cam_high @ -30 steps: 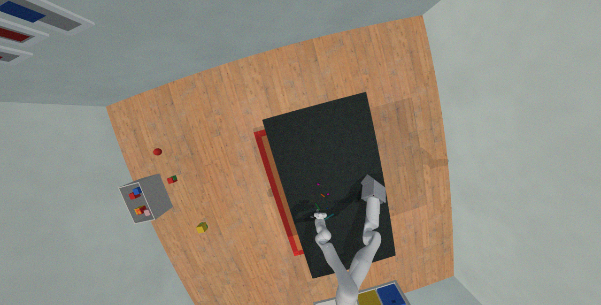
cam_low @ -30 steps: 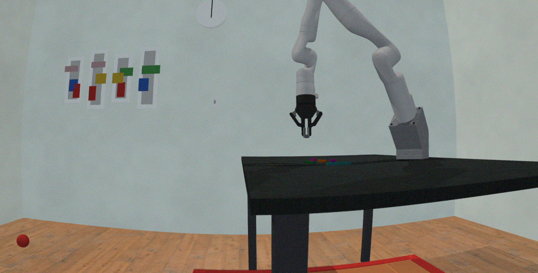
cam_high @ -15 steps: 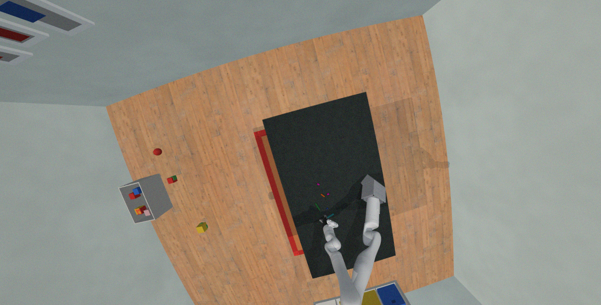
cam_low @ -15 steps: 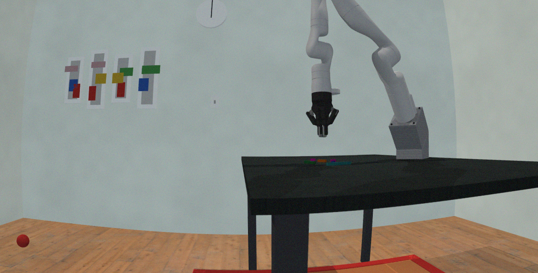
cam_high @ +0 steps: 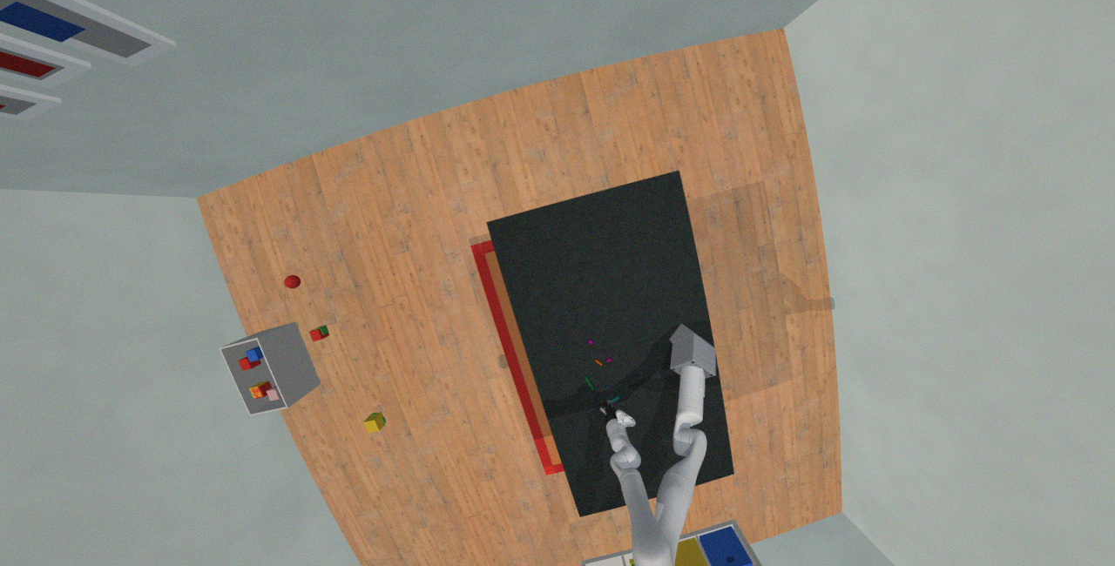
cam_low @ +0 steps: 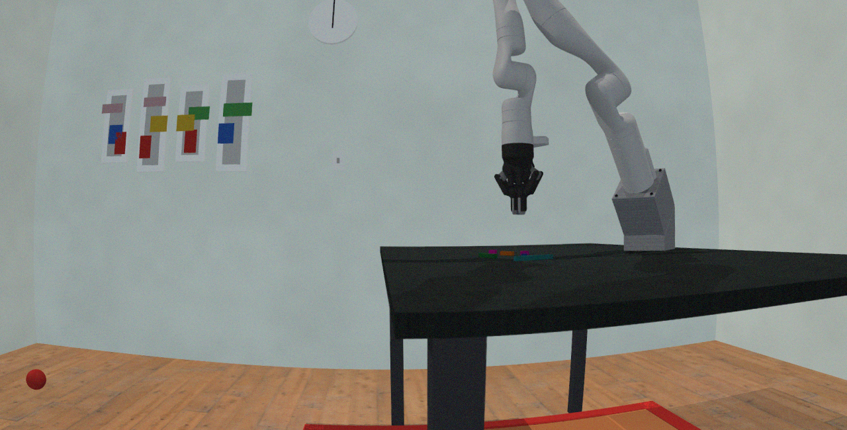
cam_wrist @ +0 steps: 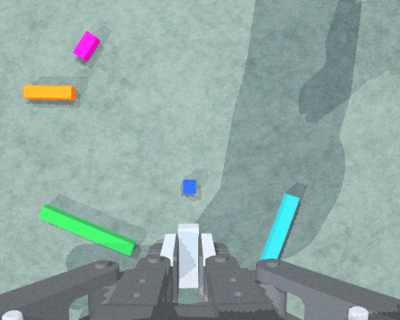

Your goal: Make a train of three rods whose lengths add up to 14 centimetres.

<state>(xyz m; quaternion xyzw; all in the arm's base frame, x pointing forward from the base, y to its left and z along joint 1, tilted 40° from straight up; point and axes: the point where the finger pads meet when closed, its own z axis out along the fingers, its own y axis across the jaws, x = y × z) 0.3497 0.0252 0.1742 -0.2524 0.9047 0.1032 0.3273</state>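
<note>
The grey rod is 1 cm below my hand. Also, from my hand: green rod (6 cm ahead, 6 cm to the right, 12 cm below); then turquoise rod (2 cm behind, 7 cm to the left, 12 cm below); then small blue rod (2 cm behind, 1 cm to the right, 12 cm below).
</note>
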